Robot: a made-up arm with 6 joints.
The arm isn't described. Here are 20 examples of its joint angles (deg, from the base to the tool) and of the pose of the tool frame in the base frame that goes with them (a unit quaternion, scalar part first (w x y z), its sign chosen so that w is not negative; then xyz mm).
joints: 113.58 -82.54 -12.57 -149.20 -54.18 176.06
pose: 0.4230 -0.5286 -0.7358 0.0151 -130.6 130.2 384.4
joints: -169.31 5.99 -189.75 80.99 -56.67 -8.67
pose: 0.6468 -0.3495 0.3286 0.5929 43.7 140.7 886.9
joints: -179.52 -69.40 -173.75 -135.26 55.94 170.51
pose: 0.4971 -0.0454 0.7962 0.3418 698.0 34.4 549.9
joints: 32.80 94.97 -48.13 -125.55 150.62 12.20
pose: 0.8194 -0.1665 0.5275 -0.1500 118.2 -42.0 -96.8
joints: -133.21 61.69 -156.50 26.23 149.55 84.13
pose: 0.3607 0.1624 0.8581 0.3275 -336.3 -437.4 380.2
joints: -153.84 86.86 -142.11 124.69 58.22 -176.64
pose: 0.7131 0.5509 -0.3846 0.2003 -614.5 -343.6 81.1
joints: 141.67 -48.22 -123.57 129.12 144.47 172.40
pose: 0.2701 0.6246 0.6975 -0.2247 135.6 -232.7 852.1
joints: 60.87 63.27 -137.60 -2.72 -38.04 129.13
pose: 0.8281 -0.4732 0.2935 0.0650 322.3 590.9 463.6
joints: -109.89 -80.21 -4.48 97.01 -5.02 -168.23
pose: 0.6687 0.6905 -0.2733 -0.0386 -179.7 -233.3 416.3
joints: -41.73 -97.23 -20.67 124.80 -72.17 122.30
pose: 0.5611 0.8143 0.0732 -0.1294 -13.8 -124.2 494.9
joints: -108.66 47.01 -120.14 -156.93 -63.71 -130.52
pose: 0.1220 -0.1129 0.9727 -0.1618 -118.7 -510.1 291.4
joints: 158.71 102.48 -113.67 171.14 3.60 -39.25
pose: 0.0691 -0.9646 -0.2305 0.1082 -287.1 124.3 -262.3
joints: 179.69 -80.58 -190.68 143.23 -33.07 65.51
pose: 0.3227 -0.5389 0.0166 -0.7779 637.1 71.4 387.0
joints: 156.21 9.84 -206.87 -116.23 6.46 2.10
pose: 0.3602 -0.1575 0.0861 -0.9154 87.4 -106.4 975.0
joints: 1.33 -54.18 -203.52 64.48 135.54 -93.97
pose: 0.6408 -0.1022 0.6466 0.4010 -521.9 106.2 516.4
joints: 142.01 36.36 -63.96 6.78 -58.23 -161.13
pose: 0.1283 -0.6158 0.3982 0.6677 -405.8 336.6 230.1
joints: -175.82 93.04 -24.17 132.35 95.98 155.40
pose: 0.2820 0.2726 -0.8482 0.3561 157.7 -71.5 -61.1
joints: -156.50 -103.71 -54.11 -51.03 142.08 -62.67
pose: 0.0441 0.3383 -0.9076 -0.2446 45.9 128.7 626.3
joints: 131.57 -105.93 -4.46 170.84 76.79 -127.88
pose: 0.9951 0.0969 -0.0189 0.0090 -129.0 125.5 616.3
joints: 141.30 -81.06 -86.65 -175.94 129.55 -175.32
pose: 0.5009 0.2843 0.8052 -0.1411 272.0 -205.9 802.4
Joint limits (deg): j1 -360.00..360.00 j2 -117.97..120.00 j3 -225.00..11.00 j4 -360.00..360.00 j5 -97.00..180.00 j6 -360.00..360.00
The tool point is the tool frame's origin. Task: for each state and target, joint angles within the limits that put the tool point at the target. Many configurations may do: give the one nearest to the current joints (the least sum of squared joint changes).
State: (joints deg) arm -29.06 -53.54 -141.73 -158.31 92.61 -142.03
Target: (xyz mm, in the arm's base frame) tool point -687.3 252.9 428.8
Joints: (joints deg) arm -21.93 -88.07 -156.69 -161.69 70.23 -142.03
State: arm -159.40 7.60 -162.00 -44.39 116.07 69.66
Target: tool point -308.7 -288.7 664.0
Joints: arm -128.19 17.42 -138.37 -30.13 143.03 69.66
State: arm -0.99 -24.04 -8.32 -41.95 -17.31 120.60
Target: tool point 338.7 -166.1 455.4
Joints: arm -35.26 -42.46 -20.96 -32.13 -20.38 120.60
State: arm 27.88 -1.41 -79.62 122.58 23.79 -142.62
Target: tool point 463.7 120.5 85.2
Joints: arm 18.19 28.93 -62.05 122.93 22.24 -142.62
